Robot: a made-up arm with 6 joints.
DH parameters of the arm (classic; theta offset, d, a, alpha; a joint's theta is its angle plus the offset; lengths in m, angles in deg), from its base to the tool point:
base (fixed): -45 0 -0.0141 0
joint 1: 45 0.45 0.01 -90
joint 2: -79.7 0 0.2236 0
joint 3: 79.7 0 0.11 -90
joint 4: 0 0.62 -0.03 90
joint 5: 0 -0.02 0.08 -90
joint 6: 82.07 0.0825 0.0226 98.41
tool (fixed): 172.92 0.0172 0 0
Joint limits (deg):
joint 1: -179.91..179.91
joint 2: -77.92..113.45
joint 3: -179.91..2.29
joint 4: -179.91..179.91
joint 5: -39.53..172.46
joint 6: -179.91..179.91
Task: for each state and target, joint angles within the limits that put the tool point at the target. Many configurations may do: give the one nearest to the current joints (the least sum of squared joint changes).
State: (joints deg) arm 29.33 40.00 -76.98 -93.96 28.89 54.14
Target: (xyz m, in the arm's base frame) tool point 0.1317 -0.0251 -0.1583
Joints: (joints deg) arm 5.88 43.54 -27.70 -82.39 49.15 61.75
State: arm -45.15 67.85 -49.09 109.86 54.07 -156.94
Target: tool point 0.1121 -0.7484 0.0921
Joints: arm -83.91 48.50 -87.97 113.94 51.13 -153.93
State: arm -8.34 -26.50 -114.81 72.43 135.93 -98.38
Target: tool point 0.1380 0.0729 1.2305
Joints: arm -28.32 -39.43 -120.01 52.88 141.23 -100.16
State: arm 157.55 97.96 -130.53 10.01 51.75 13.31
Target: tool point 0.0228 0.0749 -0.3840
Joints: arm 145.06 113.45 -94.66 -22.03 73.29 18.36
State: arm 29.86 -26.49 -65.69 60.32 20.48 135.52
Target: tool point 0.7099 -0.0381 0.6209
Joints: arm -3.40 -11.41 -67.17 59.33 18.04 135.13
